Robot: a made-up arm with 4 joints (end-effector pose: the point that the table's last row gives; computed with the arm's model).
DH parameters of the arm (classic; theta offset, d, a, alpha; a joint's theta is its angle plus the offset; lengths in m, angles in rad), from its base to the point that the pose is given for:
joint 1: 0 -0.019 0.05 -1.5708
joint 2: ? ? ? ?
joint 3: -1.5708 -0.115 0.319 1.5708
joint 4: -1.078 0 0.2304 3.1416
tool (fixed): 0.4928 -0.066 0 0
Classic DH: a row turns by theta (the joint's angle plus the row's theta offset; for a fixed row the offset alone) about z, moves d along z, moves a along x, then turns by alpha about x.
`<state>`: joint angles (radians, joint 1 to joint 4).
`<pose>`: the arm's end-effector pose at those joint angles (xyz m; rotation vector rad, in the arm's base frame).
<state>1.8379 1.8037 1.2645 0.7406</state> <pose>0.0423 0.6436 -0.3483 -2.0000 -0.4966 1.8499</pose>
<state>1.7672 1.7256 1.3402 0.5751</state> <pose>0.0434 0.6497 -0.3381 -2.0194 -0.4018 1.9363</pose>
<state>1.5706 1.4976 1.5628 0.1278</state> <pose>0.0557 0.6520 -0.2781 -2.1122 -0.2043 2.1117</pose>
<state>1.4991 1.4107 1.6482 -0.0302</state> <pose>0.0656 0.6457 -0.2477 -2.1699 -0.1458 2.1440</pose>
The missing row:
joint 2: -1.5708 0.014 0.129 1.5708
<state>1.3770 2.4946 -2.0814 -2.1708</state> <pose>-0.1080 0.0496 -0.1395 0.9510 0.7293 0.6997</pose>
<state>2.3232 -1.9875 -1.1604 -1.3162</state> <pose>0.0084 -0.0305 0.2435 -1.4160 1.1081 -0.7763</pose>
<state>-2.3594 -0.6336 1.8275 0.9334</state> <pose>0.2260 0.0990 0.6126 1.8505 -0.9291 1.4944</pose>
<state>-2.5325 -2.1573 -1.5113 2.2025</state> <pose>-0.2516 -0.2426 0.0656 0.6066 -1.9420 -1.9041</pose>
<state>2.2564 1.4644 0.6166 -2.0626</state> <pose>-0.0443 0.2065 -0.1202 0.6741 -1.4416 -1.1226</pose>
